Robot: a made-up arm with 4 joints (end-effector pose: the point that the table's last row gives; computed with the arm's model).
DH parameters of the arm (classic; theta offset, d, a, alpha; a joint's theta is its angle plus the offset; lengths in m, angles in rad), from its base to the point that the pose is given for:
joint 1: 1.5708 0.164 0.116 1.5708
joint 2: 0 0.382 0.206 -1.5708
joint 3: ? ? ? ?
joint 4: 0 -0.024 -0.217 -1.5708
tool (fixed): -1.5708 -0.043 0 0
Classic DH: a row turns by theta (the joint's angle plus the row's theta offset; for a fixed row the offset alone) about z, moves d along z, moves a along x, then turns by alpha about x.
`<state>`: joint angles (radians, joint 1 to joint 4).
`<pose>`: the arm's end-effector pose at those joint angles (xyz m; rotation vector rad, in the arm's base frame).
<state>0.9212 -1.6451 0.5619 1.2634</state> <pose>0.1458 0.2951 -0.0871 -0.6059 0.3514 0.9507</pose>
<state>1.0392 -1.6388 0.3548 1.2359</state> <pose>0.1151 0.3226 -0.0929 -0.5479 0.1148 1.0610</pose>
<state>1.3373 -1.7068 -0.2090 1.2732</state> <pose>0.0449 0.3737 -0.1125 -0.2245 -0.4651 1.2929</pose>
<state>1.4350 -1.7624 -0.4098 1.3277</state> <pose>0.0291 0.3941 -0.1187 -0.0559 -0.6447 1.3788</pose>
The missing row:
joint 3: 0 0.185 0.097 1.5708
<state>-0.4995 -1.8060 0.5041 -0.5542</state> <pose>0.5305 0.1076 0.0075 -2.0965 0.9149 0.2640</pose>
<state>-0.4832 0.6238 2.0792 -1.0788</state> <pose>0.4172 -0.1337 0.5733 -0.6131 -1.3877 0.9990</pose>
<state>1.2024 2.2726 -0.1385 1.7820</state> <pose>0.2532 0.3136 0.4751 -1.9115 -1.3645 0.7974</pose>
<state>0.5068 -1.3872 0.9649 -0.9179</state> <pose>0.1442 0.6159 0.0800 -2.2243 -0.2703 1.4460</pose>
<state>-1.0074 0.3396 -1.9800 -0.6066</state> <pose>0.3937 -0.0996 0.5117 0.3510 1.0797 -2.6760</pose>
